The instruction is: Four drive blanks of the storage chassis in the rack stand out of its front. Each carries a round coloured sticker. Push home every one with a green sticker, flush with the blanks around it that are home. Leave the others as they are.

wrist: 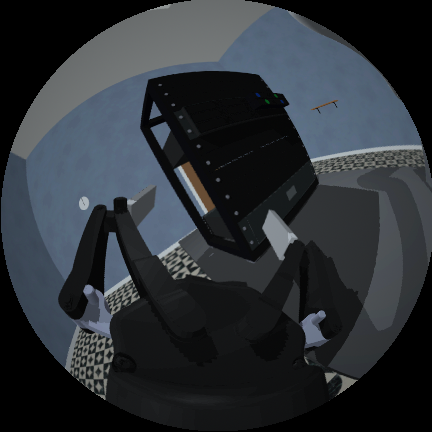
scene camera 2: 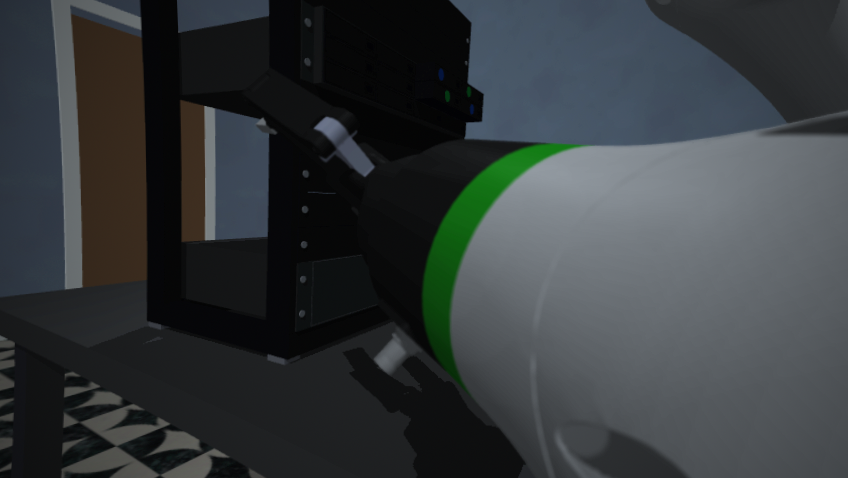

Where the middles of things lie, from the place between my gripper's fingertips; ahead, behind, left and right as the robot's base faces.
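Scene:
Rack (scene camera 2: 404,77): from my hand, 300 mm ahead, 310 mm to the right, 70 mm above.

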